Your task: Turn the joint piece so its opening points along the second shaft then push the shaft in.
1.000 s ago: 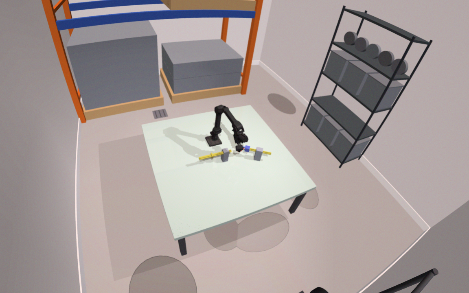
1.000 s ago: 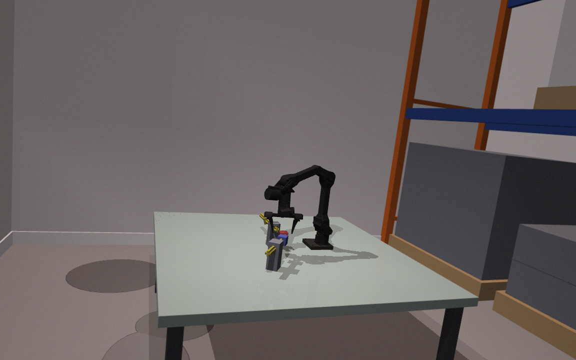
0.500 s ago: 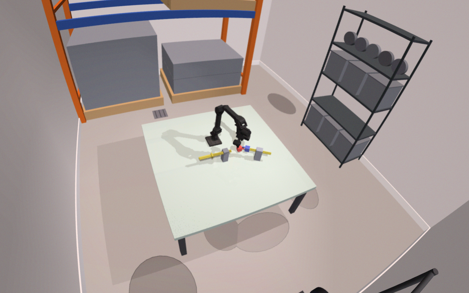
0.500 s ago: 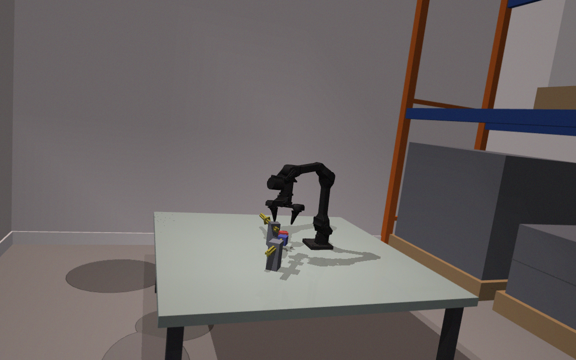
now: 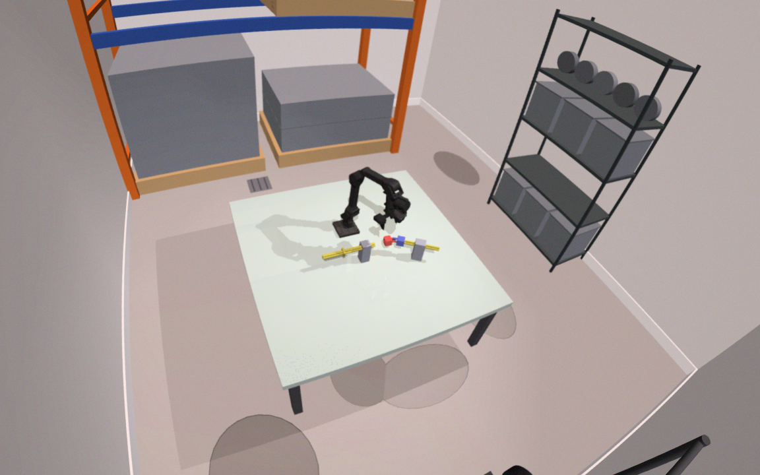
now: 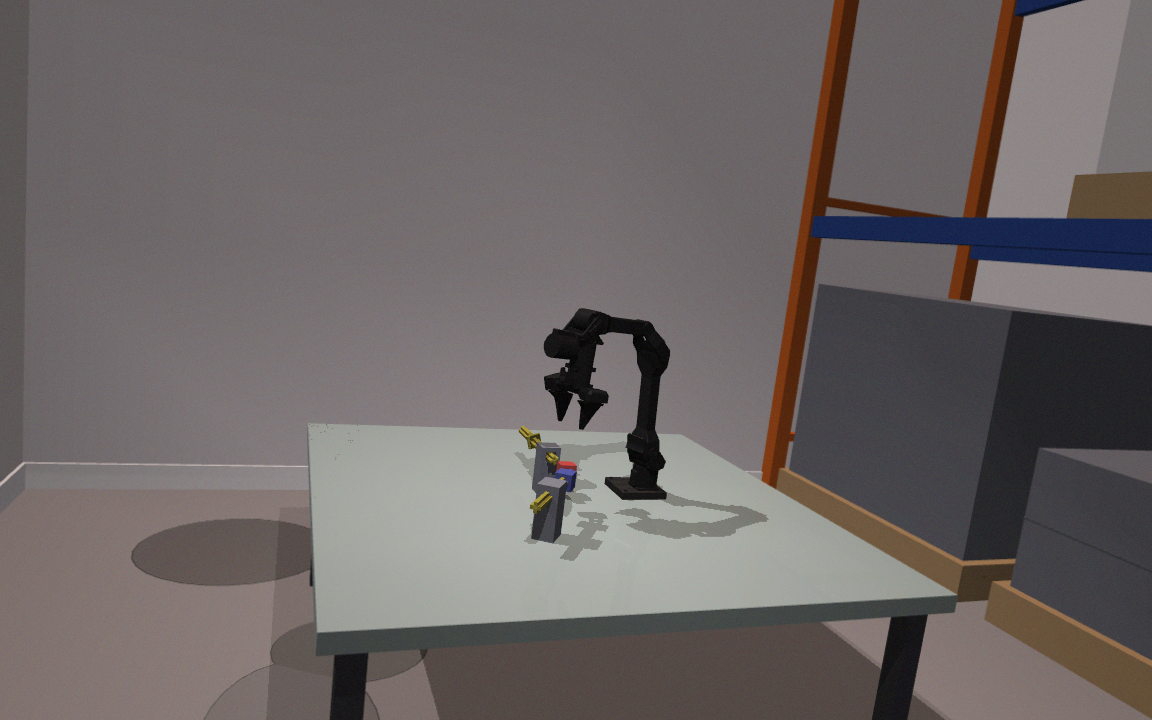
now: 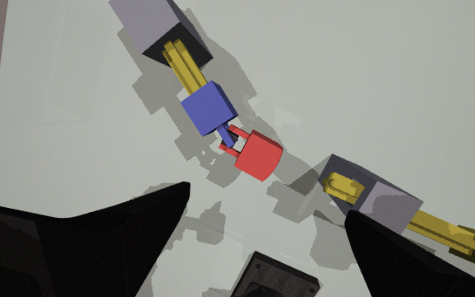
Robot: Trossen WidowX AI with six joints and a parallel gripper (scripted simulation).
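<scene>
Now: gripper tip 110 mm above the red joint piece and 10 mm to the right of it.
</scene>
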